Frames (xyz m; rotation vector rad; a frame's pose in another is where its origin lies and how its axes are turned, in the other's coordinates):
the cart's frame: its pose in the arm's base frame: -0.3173 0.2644 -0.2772 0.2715 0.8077 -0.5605
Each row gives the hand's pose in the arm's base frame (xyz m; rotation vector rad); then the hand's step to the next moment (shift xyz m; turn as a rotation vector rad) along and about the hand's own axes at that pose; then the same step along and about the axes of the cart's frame.
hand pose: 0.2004 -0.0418 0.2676 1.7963 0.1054 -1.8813
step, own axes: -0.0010 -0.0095 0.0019 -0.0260 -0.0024 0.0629
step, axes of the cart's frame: -0.0048 0.0030 -0.0079 -0.0501 -0.0454 -0.0082
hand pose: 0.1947 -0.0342 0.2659 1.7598 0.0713 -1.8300
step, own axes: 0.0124 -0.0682 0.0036 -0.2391 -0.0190 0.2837
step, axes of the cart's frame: -0.0104 0.0217 -0.0651 -0.3326 -0.1654 0.0079
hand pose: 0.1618 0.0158 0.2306 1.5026 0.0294 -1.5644
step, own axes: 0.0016 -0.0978 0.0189 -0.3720 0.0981 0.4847
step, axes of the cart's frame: -0.0191 -0.0077 -0.0975 -0.5178 -0.3103 0.1361
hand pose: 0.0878 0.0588 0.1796 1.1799 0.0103 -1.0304
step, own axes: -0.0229 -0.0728 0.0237 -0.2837 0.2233 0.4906
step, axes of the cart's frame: -0.0150 -0.0448 -0.0645 -0.4613 -0.2858 0.2766
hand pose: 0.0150 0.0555 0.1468 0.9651 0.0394 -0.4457
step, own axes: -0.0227 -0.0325 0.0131 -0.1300 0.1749 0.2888
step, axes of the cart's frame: -0.0033 -0.0354 -0.0219 -0.2657 -0.1324 0.2068
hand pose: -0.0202 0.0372 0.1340 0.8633 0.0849 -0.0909
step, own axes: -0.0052 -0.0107 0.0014 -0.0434 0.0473 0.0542
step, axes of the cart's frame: 0.0042 -0.0101 -0.0049 -0.0729 -0.0260 0.0327
